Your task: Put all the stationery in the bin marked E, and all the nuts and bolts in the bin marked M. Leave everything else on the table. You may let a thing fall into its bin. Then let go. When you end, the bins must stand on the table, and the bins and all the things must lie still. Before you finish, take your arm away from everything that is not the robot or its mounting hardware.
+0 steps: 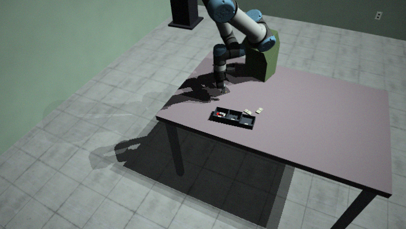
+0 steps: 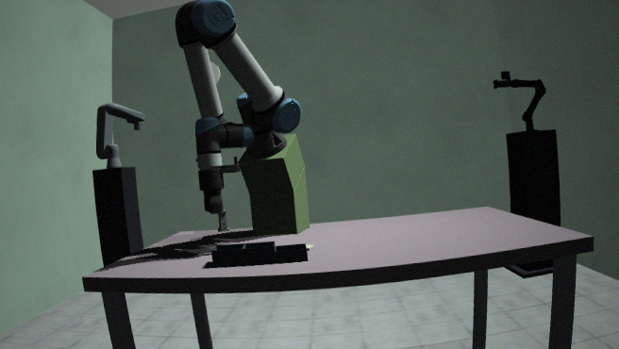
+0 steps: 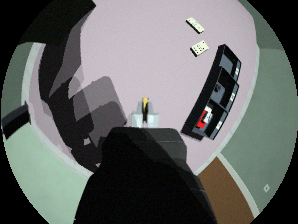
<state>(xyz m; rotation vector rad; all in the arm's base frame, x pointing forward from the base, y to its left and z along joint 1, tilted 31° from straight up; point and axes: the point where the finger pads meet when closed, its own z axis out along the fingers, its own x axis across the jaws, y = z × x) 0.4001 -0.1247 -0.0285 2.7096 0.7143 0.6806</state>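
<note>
Right now my hand is 15 cm short of the small grey object, 6 cm above it and 5 cm to the right of it. From my hand the other things lie so: red item 15 cm ahead, 7 cm below, 5 cm to the left; then yellow thing 1 cm to the right, 1 cm below.
</note>
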